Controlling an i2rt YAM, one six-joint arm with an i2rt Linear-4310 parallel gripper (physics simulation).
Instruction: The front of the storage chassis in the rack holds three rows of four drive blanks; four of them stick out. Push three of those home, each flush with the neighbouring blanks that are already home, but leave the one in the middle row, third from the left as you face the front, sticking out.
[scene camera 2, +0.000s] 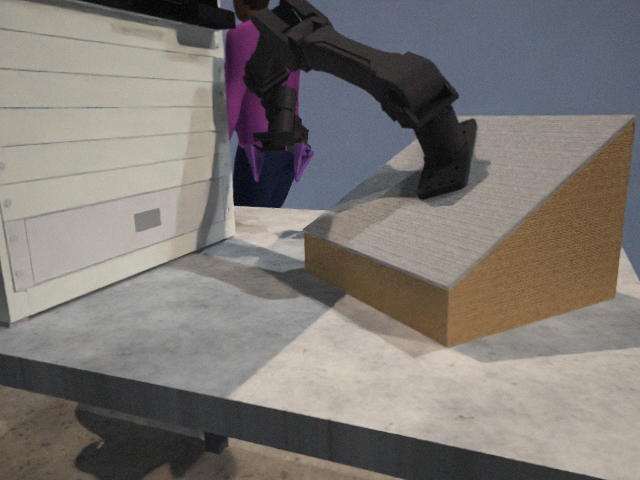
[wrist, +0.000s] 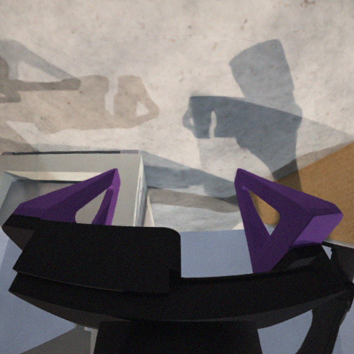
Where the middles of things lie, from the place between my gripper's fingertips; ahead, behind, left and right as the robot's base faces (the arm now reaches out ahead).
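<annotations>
Rack (scene camera 2: 88, 213): 150 mm ahead of my hand, 350 mm to the left of it, 190 mm above it.
</annotations>
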